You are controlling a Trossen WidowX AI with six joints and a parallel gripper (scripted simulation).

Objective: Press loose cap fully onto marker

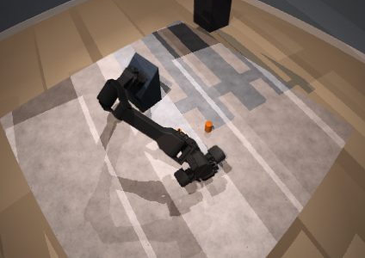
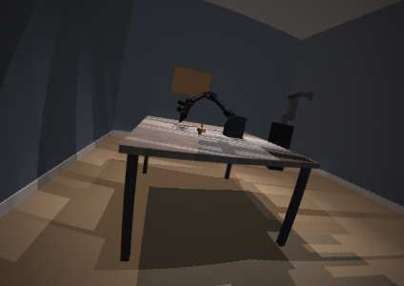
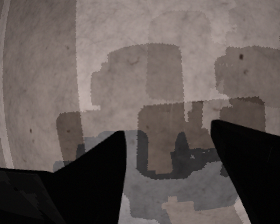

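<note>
Right now the orange cap is 19 cm behind my gripper tip, 17 cm to the left of it and 3 cm below it.
</note>
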